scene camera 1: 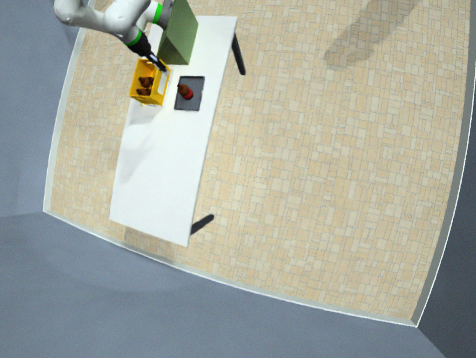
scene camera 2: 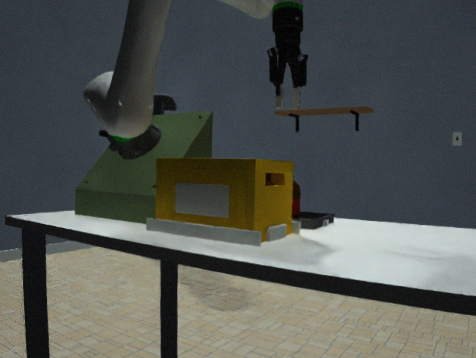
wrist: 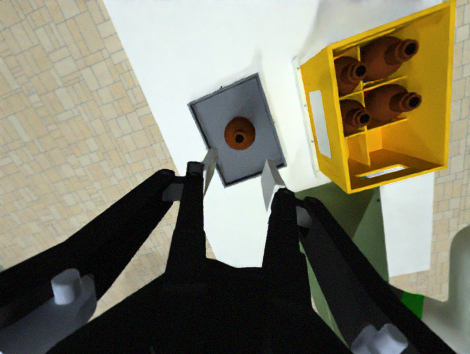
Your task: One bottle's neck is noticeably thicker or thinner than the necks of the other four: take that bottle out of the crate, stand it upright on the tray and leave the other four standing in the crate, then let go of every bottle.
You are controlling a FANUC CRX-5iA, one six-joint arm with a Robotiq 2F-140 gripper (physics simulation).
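Where they show: gripper, fingertip midpoint: [scene camera 1: 164, 71] [scene camera 2: 288, 108] [wrist: 239, 165]; arm's base at its link origin: [scene camera 1: 168, 19] [scene camera 2: 140, 143].
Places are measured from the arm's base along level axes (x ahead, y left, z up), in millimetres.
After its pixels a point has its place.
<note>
A brown bottle with a red band [scene camera 1: 186, 92] @(x 431, y 246, z -129 mm) [scene camera 2: 296, 202] @(x 453, y 204, z -165 mm) [wrist: 239, 131] @(x 430, y 210, z -78 mm) stands upright on the dark grey tray [scene camera 1: 196, 106] @(x 485, y 301, z -223 mm) [scene camera 2: 316, 220] @(x 541, y 162, z -205 mm) [wrist: 255, 97] @(x 491, y 157, z -222 mm), apart from the fingers. Several brown bottles [scene camera 1: 145, 81] @(x 420, y -85, z -103 mm) [wrist: 381, 59] @(x 502, y -72, z -103 mm) stand in compartments of the yellow crate [scene camera 1: 154, 98] @(x 527, y 44, z -96 mm) [scene camera 2: 206, 170] @(x 434, y -153, z -79 mm) [wrist: 320, 80] @(x 490, y 41, z -98 mm); one compartment in the row nearest the wrist view's bottom shows no bottle. The crate wall hides its bottles in scene camera 2. My gripper [scene camera 1: 165, 69] @(x 413, y 210, z 107 mm) [scene camera 2: 288, 106] @(x 413, y 210, z 107 mm) [wrist: 239, 165] @(x 413, y 210, z 107 mm) is partly open and empty, pointing down, well above the height of the crate and the bottle.
A green slanted robot base [scene camera 1: 178, 42] @(x 142, y 121, z -30 mm) [scene camera 2: 135, 175] @(x 88, y -84, z -100 mm) stands on the white table [scene camera 1: 160, 160] @(x 925, y 153, z -228 mm) [scene camera 2: 390, 250] @(x 795, y 0, z -228 mm) beside the crate. Low light strips [scene camera 2: 205, 231] @(x 445, y -163, z -210 mm) lie along the crate's foot. A brown wall shelf [scene camera 2: 330, 111] hangs in the background.
</note>
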